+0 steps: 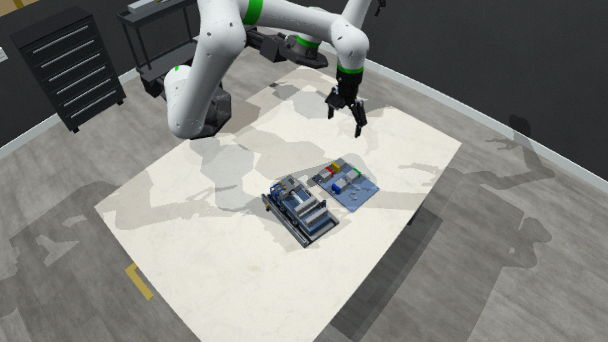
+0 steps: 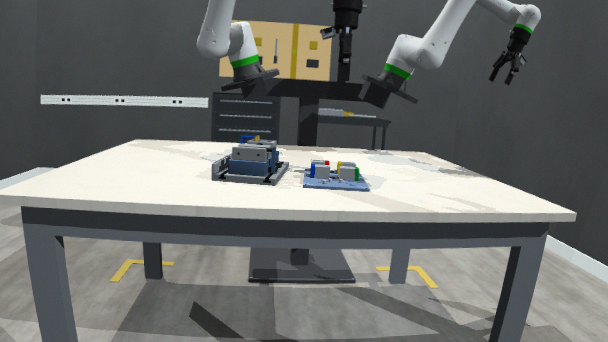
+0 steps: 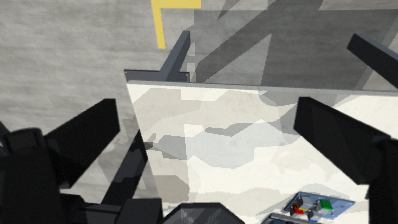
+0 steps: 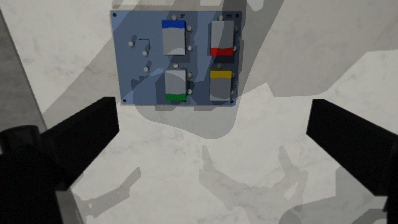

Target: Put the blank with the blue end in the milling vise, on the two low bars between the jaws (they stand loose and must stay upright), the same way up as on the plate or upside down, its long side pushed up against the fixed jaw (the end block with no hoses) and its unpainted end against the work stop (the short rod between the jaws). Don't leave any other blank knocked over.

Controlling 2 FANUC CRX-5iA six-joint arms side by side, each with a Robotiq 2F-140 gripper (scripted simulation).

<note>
In view: my left gripper (image 3: pixel 207 114), my right gripper (image 2: pixel 342 81), a red-ended blank (image 4: pixel 221 41), a blue-ended blank (image 4: pixel 173 31) and a blue plate (image 4: pixel 136 86).
My right gripper is seen too in image 4 (image 4: pixel 212 115).
</note>
